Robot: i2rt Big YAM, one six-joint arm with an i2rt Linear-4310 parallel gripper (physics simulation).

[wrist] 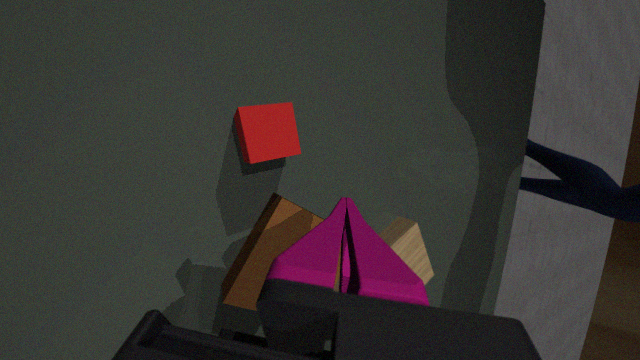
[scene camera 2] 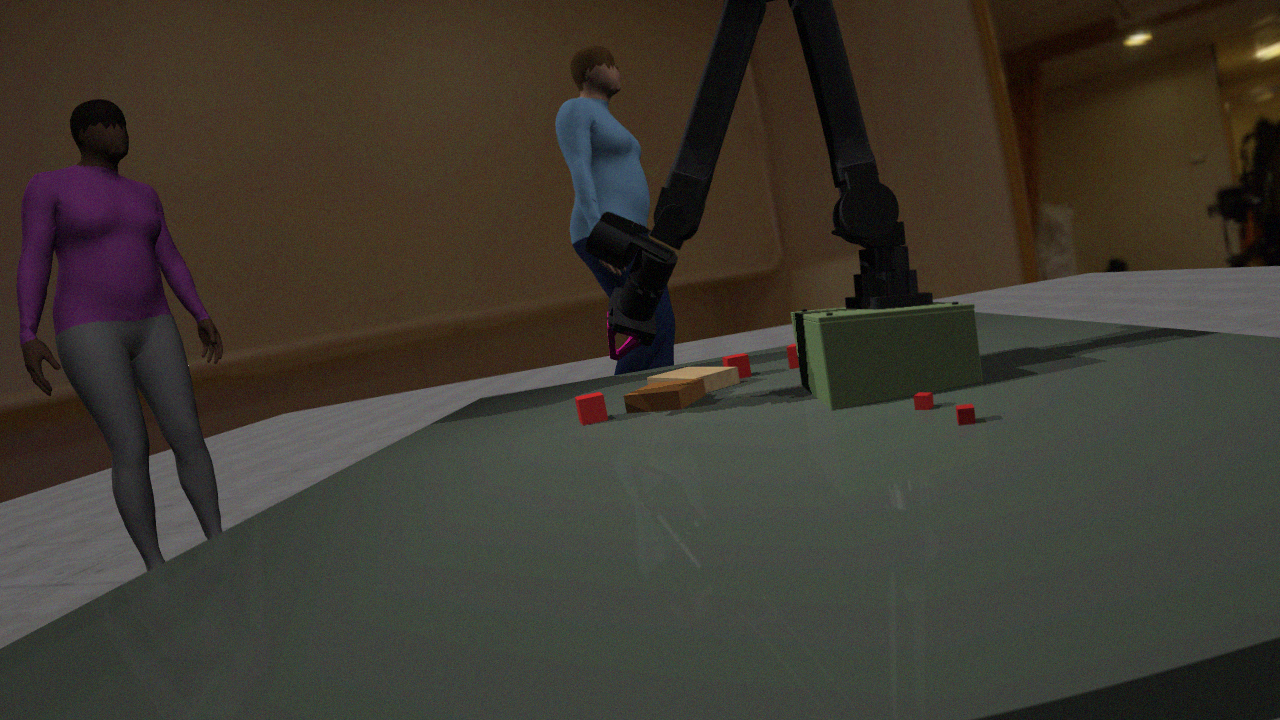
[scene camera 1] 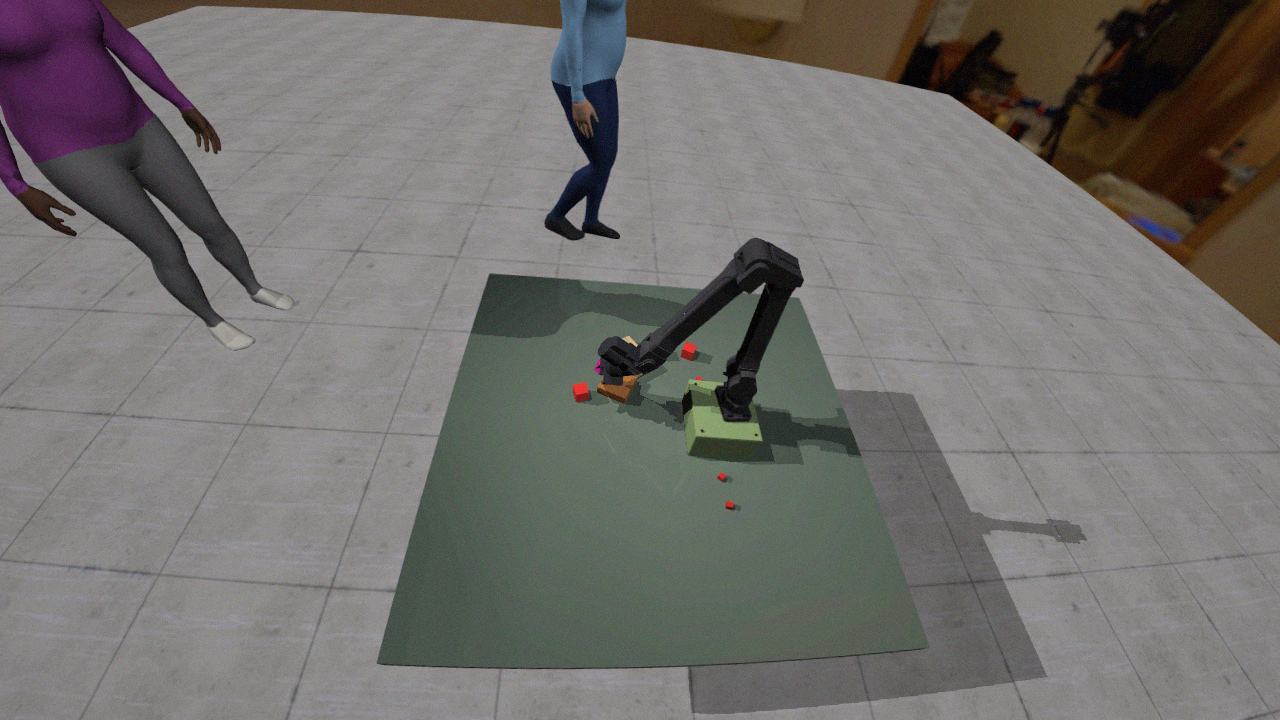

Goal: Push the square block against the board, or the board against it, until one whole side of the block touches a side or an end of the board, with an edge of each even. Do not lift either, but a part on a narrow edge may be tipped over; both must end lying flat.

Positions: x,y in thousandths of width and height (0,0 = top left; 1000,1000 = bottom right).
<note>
The gripper (scene camera 2: 480,498) is shut, with nothing in its grasp. Also in view: an orange square block (scene camera 2: 525,549). A pale wooden board (scene camera 2: 559,526) rests on the table.
The orange square block shows as well in the wrist view (wrist: 441,618). The pale wooden board is seen too in the wrist view (wrist: 630,657). The gripper is seen too in the wrist view (wrist: 540,571).
</note>
